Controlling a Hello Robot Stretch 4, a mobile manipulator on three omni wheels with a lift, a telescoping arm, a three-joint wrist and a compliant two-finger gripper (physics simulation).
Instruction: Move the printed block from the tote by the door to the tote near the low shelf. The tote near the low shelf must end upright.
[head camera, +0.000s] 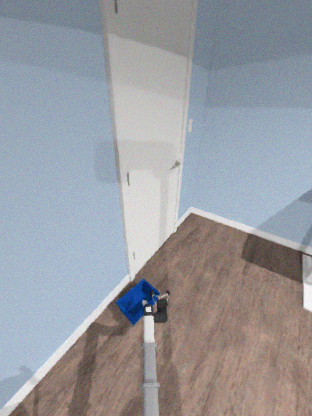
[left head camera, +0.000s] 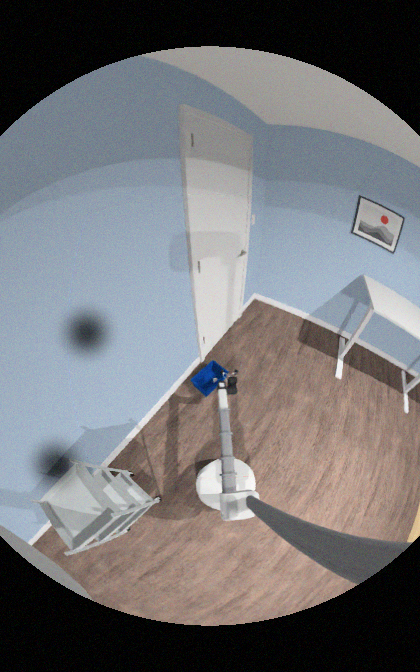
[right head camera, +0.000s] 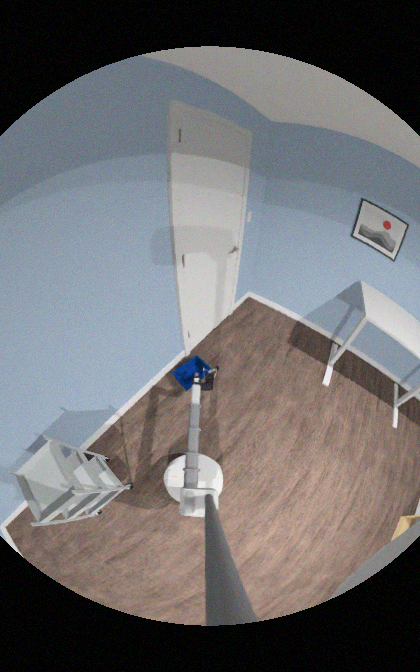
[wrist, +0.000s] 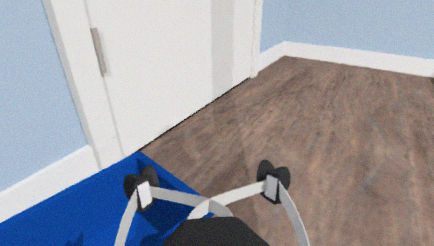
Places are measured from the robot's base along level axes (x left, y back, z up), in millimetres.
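Pixels of known places: gripper, between the fingertips: (head camera: 159, 291) (left head camera: 228, 370) (wrist: 207, 176).
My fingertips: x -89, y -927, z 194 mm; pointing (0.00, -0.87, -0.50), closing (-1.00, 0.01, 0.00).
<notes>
Behind a point stands the place of what it marks.
The blue tote by the door (head camera: 129, 303) {x 160, y -964, z -24 mm} (left head camera: 202, 381) {x 146, y -946, z -24 mm} (right head camera: 184, 375) (wrist: 55, 215) {x 150, y -993, z 68 mm} is on the floor at the foot of the white door, its open side facing up toward the head camera. My gripper (head camera: 160, 297) {x -89, y -927, z 194 mm} (left head camera: 230, 374) {x -89, y -927, z 194 mm} (right head camera: 210, 370) (wrist: 207, 176) {x -89, y -927, z 194 mm} is open, with one fingertip over the tote's right end and the other over the floor beside it. No thing shows held between the fingertips. The printed block cannot be made out; the arm and gripper hide part of the tote's inside. The tote near the low shelf does not show.
The white door (head camera: 150, 125) {x -37, y -1459, z 1291 mm} (left head camera: 217, 225) {x -29, y -1448, z 1236 mm} (right head camera: 207, 215) (wrist: 160, 60) {x 21, y -1380, z 199 mm} and wall stand close behind the tote. A grey wheeled cart (left head camera: 75, 540) {x 791, y 443, z 635 mm} (right head camera: 50, 522) stands at the lower left. A white table (left head camera: 395, 305) {x -1683, y -940, z 924 mm} (right head camera: 390, 310) stands at the right wall.
</notes>
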